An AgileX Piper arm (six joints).
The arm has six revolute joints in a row. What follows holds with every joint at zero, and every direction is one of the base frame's.
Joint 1 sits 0.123 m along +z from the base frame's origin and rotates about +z.
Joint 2 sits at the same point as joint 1 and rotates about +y.
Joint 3 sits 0.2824 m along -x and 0.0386 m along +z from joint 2 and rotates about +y.
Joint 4 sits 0.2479 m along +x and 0.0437 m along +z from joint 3 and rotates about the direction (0.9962, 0, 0.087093).
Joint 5 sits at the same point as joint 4 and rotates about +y.
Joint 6 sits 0.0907 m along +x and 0.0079 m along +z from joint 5 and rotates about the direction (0.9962, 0, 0.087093).
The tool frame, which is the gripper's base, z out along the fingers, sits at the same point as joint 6; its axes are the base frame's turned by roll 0, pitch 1.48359 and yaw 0 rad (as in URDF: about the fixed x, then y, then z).
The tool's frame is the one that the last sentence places.
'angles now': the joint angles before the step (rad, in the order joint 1, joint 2, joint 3, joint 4, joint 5, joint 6). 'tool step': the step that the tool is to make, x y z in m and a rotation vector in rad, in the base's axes. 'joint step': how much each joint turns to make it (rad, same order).
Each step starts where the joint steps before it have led.
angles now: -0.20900 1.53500 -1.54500 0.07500 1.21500 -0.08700
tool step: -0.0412 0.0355 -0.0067 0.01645 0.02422 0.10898
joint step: 0.09092 -0.15691 0.18403 0.02004 0.00089 -0.01809
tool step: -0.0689 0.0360 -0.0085 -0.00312 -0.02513 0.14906
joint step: 0.13731 -0.25397 0.23890 0.00385 -0.00896 -0.01367
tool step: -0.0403 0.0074 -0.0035 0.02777 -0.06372 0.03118
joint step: 0.04090 -0.16220 0.11693 0.02004 -0.02072 0.01092
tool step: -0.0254 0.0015 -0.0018 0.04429 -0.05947 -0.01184
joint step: 0.00530 -0.11184 0.06730 0.02883 -0.02051 0.02226
